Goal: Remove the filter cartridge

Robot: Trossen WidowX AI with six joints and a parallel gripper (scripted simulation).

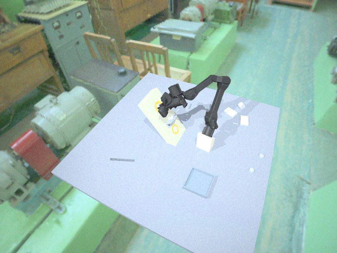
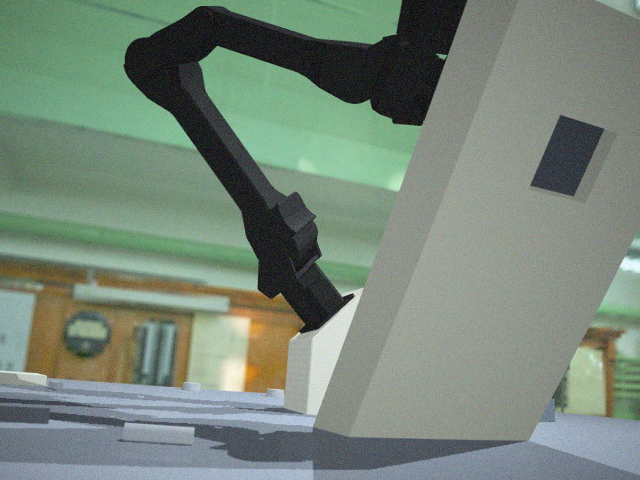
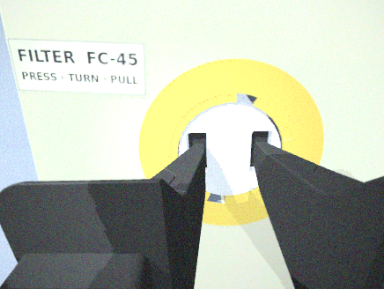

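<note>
Right now the round filter cartridge is 1 cm ahead of my gripper tip and 1 cm below it. Also, from my gripper tip: cream service panel 3 cm behind, 8 cm below; tray 42 cm behind, 27 cm to the left, 23 cm below.
</note>
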